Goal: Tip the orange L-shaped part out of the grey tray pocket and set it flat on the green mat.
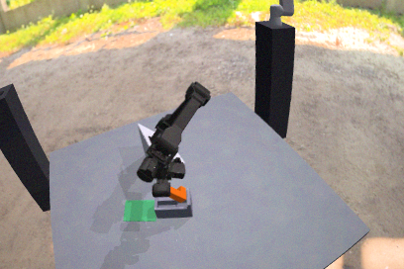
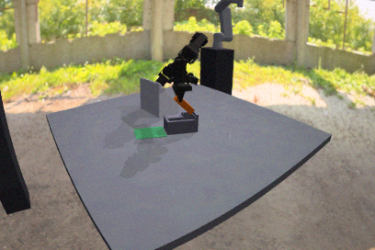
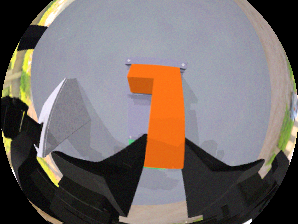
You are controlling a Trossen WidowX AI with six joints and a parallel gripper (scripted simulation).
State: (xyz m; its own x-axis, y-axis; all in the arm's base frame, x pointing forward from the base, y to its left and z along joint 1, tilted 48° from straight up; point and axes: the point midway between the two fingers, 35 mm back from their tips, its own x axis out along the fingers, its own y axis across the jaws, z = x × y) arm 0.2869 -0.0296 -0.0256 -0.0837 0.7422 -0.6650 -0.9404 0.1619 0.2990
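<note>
My gripper tip is now 17 cm above the green mat, 13 cm to the left of it and 6 cm past it. Round my gripper tip: orange L-shaped part 4 cm to the left, 3 cm below.
</note>
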